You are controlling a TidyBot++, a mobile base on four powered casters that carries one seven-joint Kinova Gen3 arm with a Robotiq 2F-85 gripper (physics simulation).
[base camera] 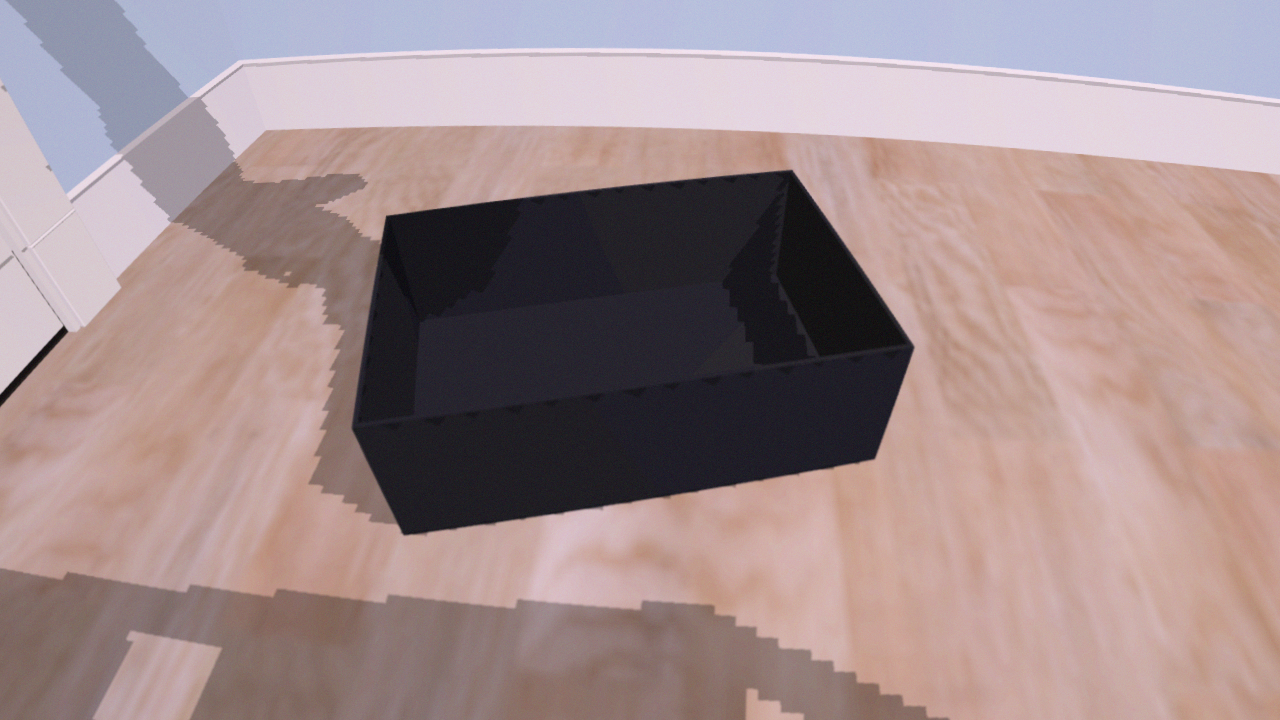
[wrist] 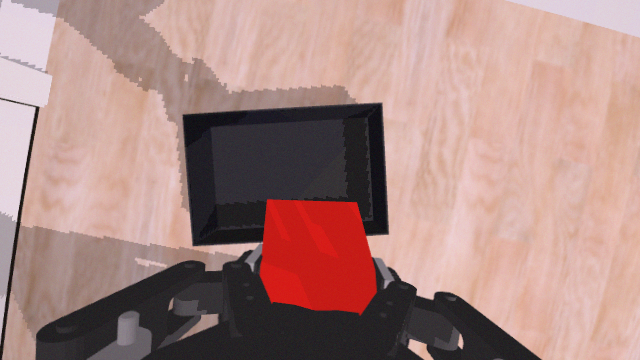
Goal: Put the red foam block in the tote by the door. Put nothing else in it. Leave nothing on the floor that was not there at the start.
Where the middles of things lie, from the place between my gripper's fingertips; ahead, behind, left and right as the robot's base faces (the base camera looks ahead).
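Red foam block [wrist: 315, 254]: 10 mm behind my hand, 10 mm above. Black tote [base camera: 526, 357]: 50 mm ahead of my hand, 50 mm to the left, 280 mm below.
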